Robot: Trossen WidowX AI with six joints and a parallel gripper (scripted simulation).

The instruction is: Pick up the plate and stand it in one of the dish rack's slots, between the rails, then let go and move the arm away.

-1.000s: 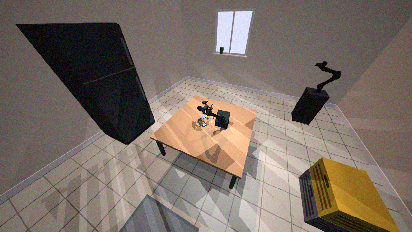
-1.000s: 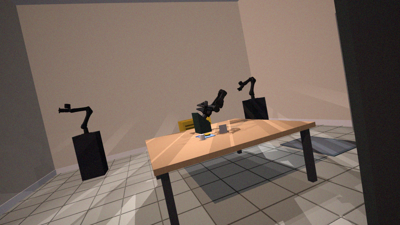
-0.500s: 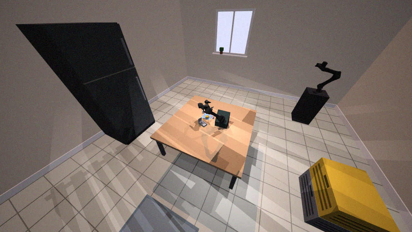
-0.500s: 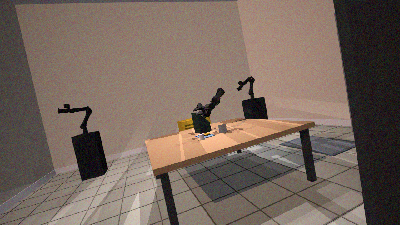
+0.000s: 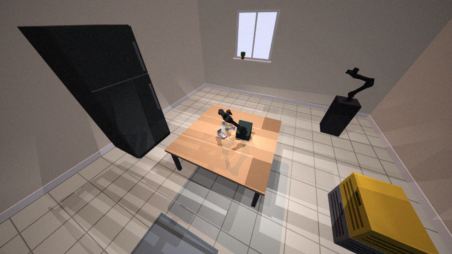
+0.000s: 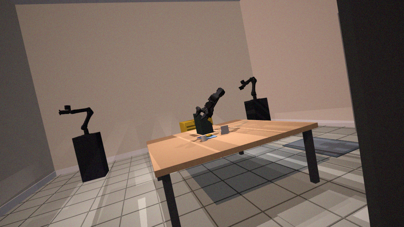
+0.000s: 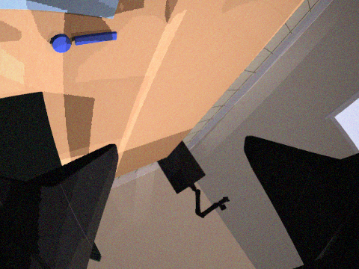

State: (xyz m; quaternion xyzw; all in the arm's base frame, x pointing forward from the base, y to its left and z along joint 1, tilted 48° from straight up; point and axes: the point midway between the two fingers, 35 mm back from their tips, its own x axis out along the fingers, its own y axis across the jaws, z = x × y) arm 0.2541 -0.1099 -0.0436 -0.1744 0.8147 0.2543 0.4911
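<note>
Right now my gripper tip is 180 mm above the yellow plate, 60 mm to the right of it and 50 mm short of it. From my gripper tip the other things lie so: blue mat (190 mm below, 70 mm ahead, 40 mm to the left); then grey dish rack (230 mm to the left, 170 mm below, 50 mm ahead).
</note>
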